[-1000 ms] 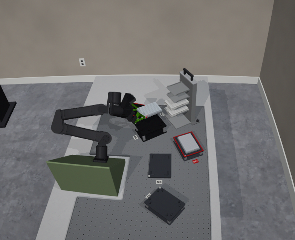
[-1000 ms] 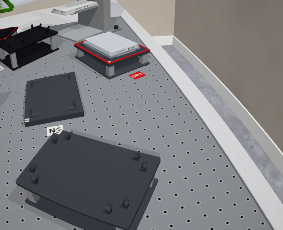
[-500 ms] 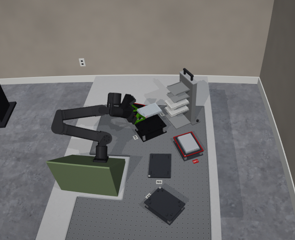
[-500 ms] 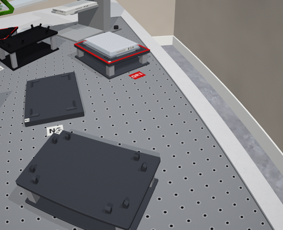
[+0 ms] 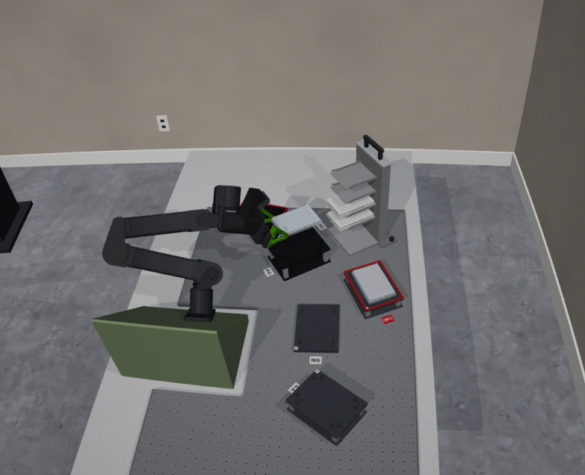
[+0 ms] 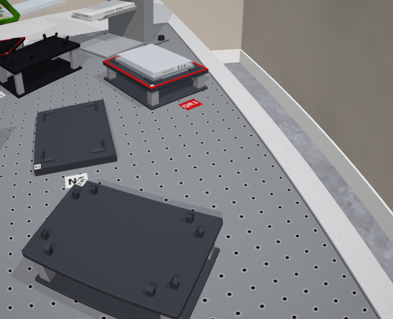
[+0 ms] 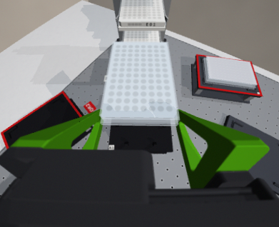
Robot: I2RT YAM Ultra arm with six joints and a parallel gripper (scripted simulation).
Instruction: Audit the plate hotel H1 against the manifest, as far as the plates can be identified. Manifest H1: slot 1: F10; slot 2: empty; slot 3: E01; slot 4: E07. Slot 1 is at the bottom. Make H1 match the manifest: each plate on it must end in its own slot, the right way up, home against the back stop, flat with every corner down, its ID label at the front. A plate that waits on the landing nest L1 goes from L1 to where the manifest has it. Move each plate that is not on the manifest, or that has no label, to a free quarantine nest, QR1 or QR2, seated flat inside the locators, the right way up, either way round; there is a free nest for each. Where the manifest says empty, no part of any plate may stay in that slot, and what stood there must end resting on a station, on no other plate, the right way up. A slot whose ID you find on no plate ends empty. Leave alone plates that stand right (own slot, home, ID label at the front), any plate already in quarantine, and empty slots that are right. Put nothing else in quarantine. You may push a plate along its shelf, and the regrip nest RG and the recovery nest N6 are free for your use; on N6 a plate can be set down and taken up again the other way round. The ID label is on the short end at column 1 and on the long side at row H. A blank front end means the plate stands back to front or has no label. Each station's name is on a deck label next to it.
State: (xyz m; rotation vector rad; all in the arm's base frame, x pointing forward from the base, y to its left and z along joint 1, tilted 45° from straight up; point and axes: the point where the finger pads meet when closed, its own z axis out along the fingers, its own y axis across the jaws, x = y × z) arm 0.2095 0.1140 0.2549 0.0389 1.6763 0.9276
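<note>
My gripper is now 5 cm short of the black regrip nest RG, 2 cm to the right of it and 11 cm above it. Also, from my hand: flat N6 pad: 9 cm ahead, 26 cm to the right, 16 cm below; H1 deck label: 13 cm ahead, 17 cm to the left, 16 cm below; red-rimmed nest QR2: 8 cm behind, 20 cm to the left, 13 cm below.
</note>
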